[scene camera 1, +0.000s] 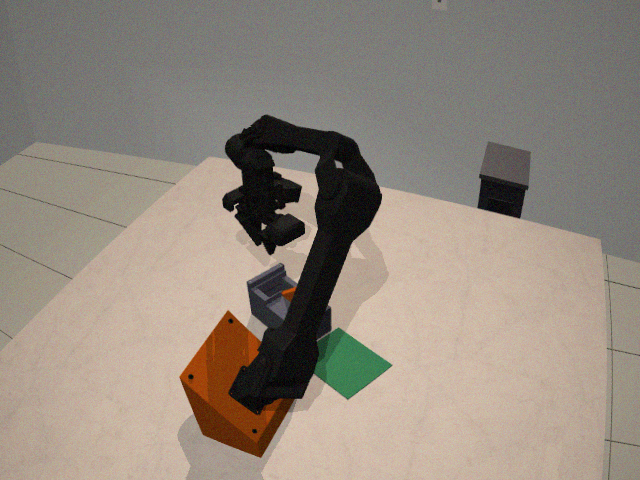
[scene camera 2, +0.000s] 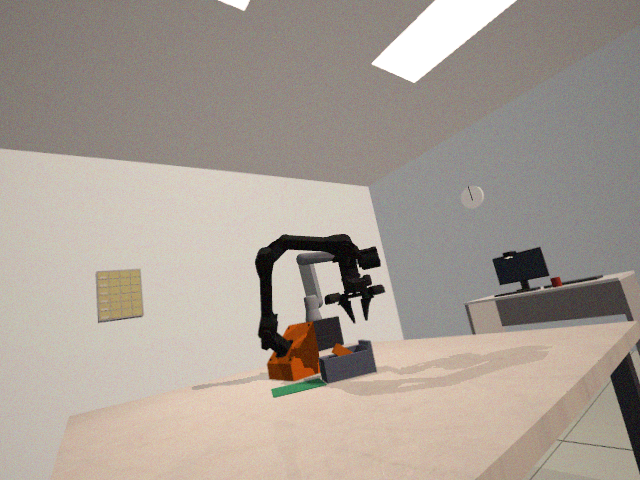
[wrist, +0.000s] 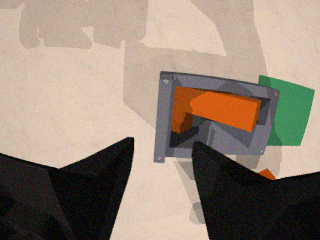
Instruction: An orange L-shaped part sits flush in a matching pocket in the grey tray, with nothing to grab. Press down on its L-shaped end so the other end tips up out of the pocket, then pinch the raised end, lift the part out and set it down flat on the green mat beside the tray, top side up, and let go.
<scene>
In view: the gripper [scene camera 1: 265, 249], an orange L-shaped part [wrist: 224, 107] and a green mat [scene camera 1: 348, 366].
The gripper also shows in scene camera 2 [scene camera 2: 360, 321] and in the wrist view [wrist: 163, 146]. The green mat also shows in the wrist view [wrist: 288, 128].
</scene>
